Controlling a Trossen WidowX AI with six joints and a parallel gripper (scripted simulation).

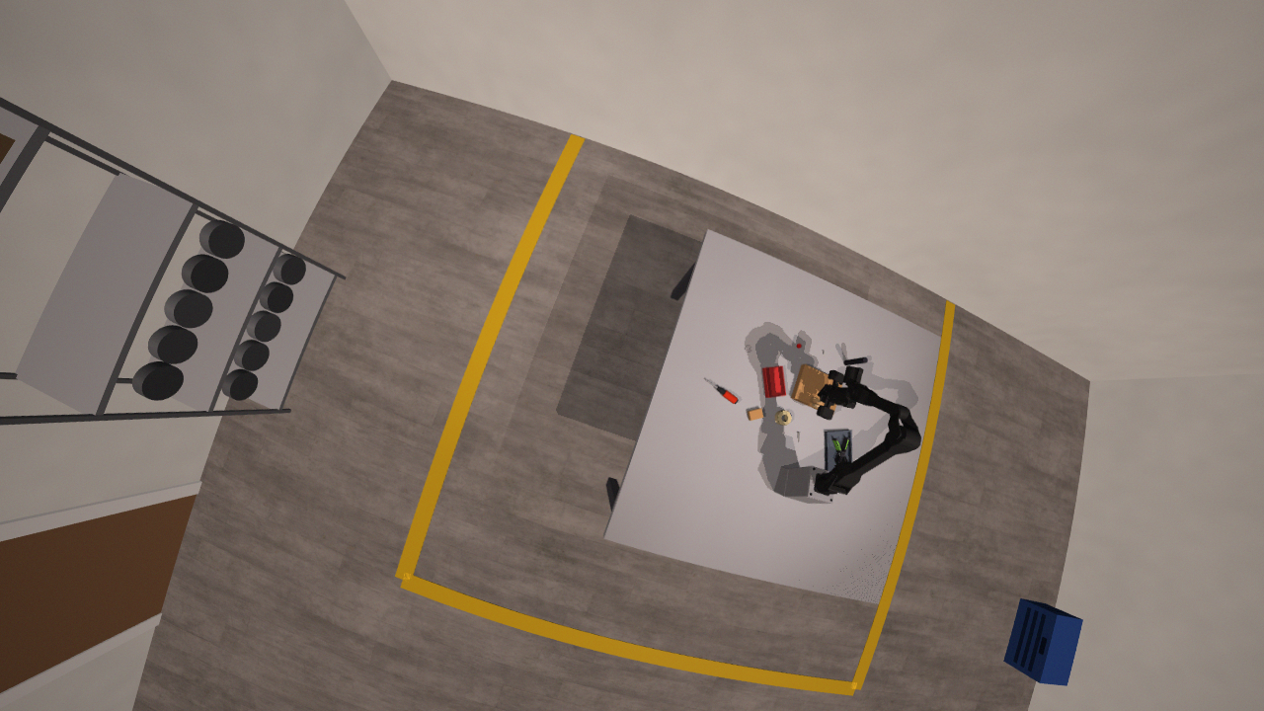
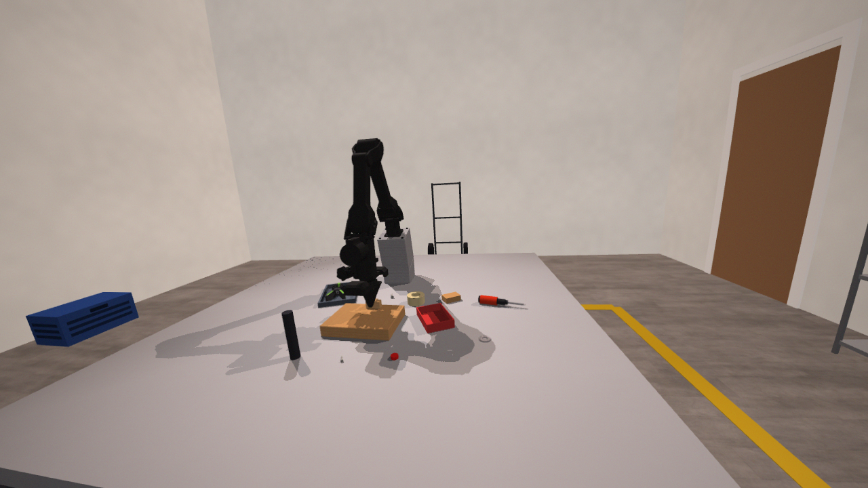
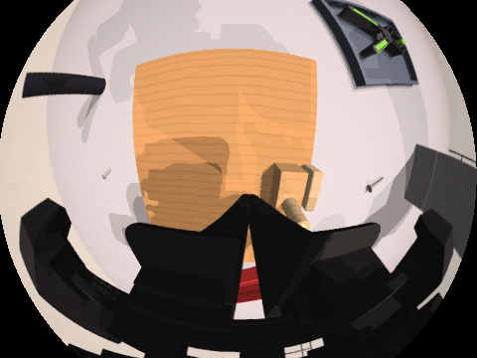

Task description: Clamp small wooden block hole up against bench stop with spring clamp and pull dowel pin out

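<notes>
Now: hand 30 mm past the dowel pin and 30 mm above it. Round my hand: bench stop (40 mm behind, 10 mm to the right, 40 mm below); wooden board (30 mm ahead, 10 mm to the right, 70 mm below); small wooden block (30 mm behind, 40 mm below).
</notes>
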